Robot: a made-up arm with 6 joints.
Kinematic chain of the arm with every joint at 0, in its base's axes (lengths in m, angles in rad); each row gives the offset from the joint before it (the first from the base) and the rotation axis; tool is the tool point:
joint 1: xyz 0 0 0.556 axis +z
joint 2: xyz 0 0 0 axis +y
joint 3: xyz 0 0 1.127 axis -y
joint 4: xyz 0 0 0 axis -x
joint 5: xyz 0.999 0 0 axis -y
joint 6: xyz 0 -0.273 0 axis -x
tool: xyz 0 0 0
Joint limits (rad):
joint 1: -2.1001..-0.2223
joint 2: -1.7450..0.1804
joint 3: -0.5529..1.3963
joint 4: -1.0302..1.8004
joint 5: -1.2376..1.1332
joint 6: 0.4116..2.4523
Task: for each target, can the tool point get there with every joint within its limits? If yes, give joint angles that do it. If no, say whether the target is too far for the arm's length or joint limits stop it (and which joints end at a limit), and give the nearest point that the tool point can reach.
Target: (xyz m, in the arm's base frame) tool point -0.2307 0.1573 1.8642
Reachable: yes | joints -1.8050 -0.9099 -0.3278 0.2993 -0.5066 0.7700
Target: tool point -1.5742 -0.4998 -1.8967
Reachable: no: too far | nearest point -2.0780 0.3726 0.1049 | short by 2.241 m
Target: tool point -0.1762 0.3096 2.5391
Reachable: yes | joints -1.8785 -0.4532 0.7861 0.2883 0.1961 1.3675
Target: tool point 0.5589 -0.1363 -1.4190
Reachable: no: joint limits stop it (at a limit: joint 1, joint 2, joint 3, joint 4) | nearest point 0.7374 -0.3107 0.8221 | short by 2.255 m
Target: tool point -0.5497 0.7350 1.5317
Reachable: yes | joints -1.2300 -1.5633 -0.2630 0.0624 -0.0833 2.0516
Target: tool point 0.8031 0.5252 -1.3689
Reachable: no: joint limits stop it (at a limit: joint 1, joint 2, joint 3, joint 4) | nearest point 1.1185 1.7890 0.0951 | short by 1.960 m
